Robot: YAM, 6 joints.
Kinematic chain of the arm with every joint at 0, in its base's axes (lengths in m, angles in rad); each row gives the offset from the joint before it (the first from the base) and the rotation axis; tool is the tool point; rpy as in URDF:
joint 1: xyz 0 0 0.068 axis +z
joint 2: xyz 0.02 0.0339 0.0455 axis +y
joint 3: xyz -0.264 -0.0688 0 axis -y
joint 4: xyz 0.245 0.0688 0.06 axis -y
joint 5: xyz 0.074 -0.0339 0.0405 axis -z
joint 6: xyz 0.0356 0 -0.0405 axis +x
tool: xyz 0 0 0 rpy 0 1.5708 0
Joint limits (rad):
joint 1: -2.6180..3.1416
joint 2: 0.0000..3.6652
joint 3: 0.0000..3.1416
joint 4: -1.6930..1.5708
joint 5: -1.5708..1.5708
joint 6: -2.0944..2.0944
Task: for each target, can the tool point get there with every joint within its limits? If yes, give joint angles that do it. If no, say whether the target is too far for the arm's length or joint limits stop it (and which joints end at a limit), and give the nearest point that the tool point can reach.
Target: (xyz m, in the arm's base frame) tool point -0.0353 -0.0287 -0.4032
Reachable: no: joint limits stop it (at a limit: joint 2) | nearest point -0.0618 -0.0503 -0.3385 | short by 0.073 m
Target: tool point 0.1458 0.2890 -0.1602
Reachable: yes | joints 1.1179 3.0128 1.6693 -0.9444 0.1299 -1.4575
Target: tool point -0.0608 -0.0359 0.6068
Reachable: yes | joints 0.0566 1.1194 2.6732 -1.4435 1.1420 -0.8671
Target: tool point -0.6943 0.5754 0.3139
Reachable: no: too far | nearest point -0.4853 0.4022 0.2522 | short by 0.278 m
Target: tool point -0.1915 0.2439 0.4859
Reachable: yes | joints -0.8768 0.3305 2.2954 -1.0863 -0.2488 0.7775
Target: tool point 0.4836 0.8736 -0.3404
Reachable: no: too far | nearest point 0.2846 0.5142 -0.1499 | short by 0.453 m
